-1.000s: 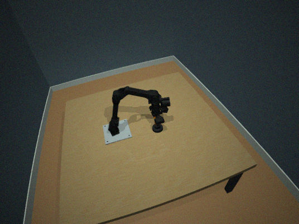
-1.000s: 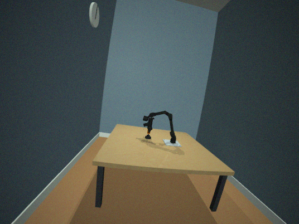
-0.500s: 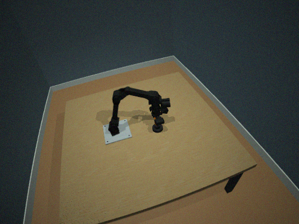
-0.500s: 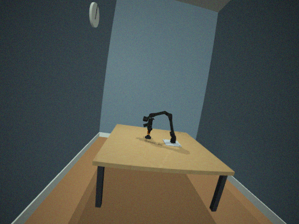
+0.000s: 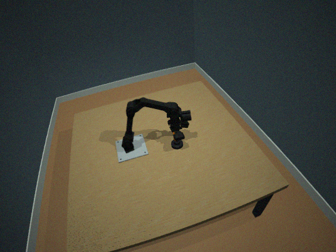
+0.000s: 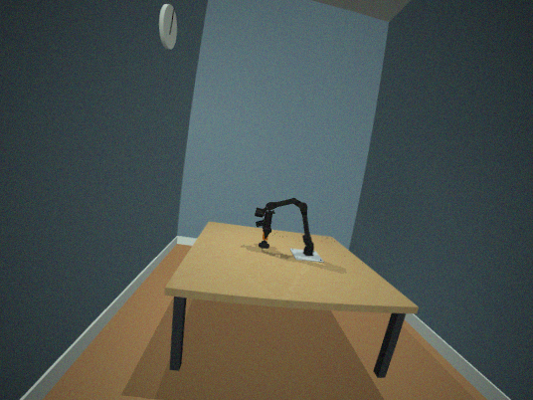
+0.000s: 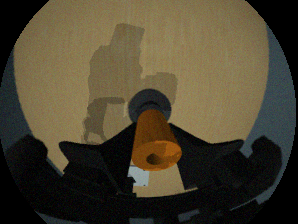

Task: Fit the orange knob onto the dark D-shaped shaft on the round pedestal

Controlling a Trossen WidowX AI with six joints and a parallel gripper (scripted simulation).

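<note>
Right now the orange knob is 20 mm above my gripper tip. From my gripper tip the other things lie so: dark round pedestal (40 mm below).
</note>
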